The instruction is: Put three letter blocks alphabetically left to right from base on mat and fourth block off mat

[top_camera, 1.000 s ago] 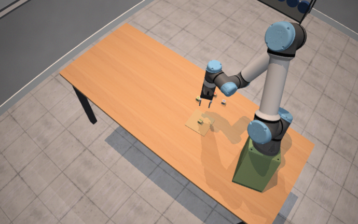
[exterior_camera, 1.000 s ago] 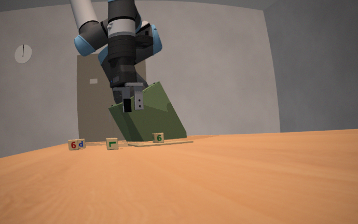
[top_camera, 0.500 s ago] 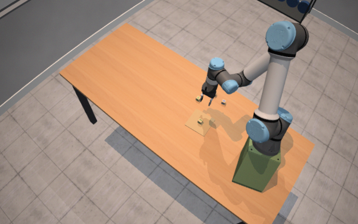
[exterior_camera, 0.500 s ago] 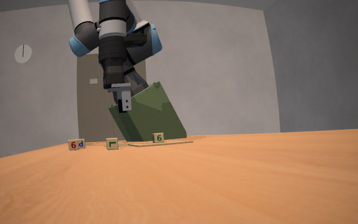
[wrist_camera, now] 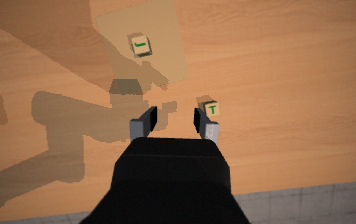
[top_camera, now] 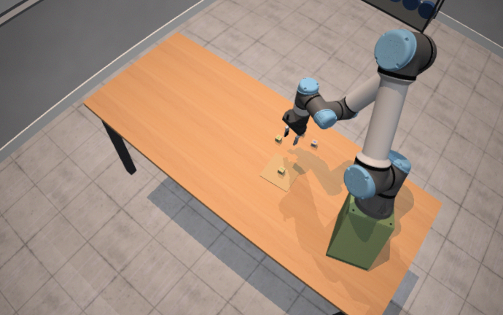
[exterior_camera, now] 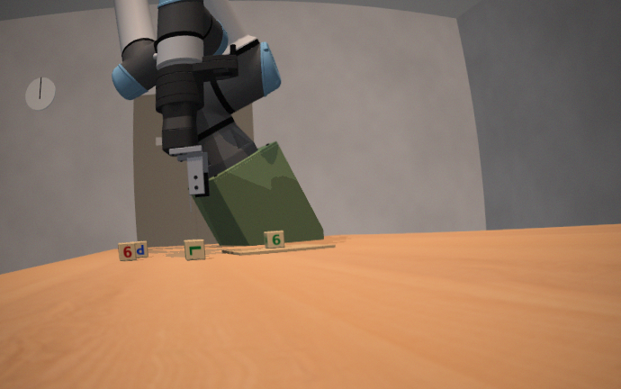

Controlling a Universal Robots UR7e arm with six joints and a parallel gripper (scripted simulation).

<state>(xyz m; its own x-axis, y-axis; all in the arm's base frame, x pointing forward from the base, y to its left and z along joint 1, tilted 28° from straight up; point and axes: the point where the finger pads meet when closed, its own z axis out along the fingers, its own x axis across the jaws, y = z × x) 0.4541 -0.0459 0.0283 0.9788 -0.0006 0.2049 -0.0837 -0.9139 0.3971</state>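
My gripper is now 120 mm to the left of the red D block, 90 mm above it and 20 mm short of it. The rest, counted from my hand: thin tan mat: 110 mm to the left, 100 mm below, 50 mm behind; blue-marked block: 110 mm to the right, 90 mm below, 70 mm behind.
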